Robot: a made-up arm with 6 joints.
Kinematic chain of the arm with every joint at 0, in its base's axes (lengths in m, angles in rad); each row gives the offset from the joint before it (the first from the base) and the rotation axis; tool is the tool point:
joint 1: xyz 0 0 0.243 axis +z
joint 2: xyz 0 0 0 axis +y
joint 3: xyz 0 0 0.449 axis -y
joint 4: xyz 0 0 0 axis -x
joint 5: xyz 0.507 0 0 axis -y
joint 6: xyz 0 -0.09 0 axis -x
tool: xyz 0 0 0
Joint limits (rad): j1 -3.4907..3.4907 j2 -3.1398..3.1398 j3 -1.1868..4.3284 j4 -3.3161..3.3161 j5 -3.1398..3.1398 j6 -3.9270..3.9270
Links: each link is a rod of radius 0.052 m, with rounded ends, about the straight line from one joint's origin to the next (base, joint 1, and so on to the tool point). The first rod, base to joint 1, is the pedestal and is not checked.
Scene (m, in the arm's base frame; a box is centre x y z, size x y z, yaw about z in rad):
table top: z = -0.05
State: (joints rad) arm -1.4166 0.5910 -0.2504 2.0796 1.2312 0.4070
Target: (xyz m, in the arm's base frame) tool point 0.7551 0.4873 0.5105
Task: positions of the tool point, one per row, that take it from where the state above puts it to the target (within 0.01 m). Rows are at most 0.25 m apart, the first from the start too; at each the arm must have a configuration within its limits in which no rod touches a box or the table.
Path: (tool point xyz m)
1: 0.3338 -0.6200 0.3187
2: 0.5233 -0.5429 0.3489
3: 0.6881 -0.4028 0.3807
4: 0.8068 -0.2101 0.4133
5: 0.8627 0.0178 0.4461
6: 0.8459 0.2586 0.4787
7: 0.7551 0.4873 0.5105

